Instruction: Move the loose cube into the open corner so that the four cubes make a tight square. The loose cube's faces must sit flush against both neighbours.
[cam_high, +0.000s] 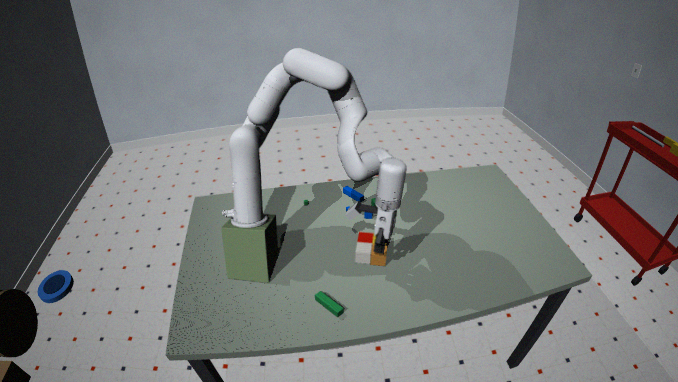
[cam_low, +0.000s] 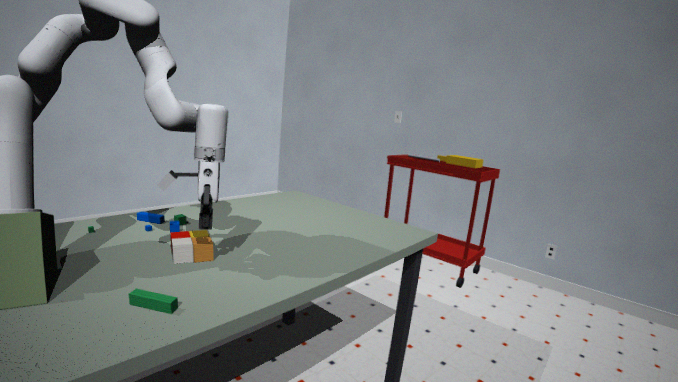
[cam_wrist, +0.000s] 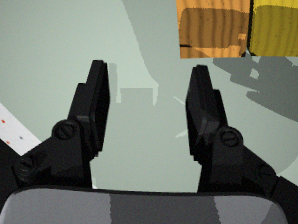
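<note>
Right now the orange cube is 10 mm ahead of my hand, 40 mm to the left of it and 100 mm below it. Also, from my hand: long green block 190 mm behind, 130 mm to the right, 110 mm below.
</note>
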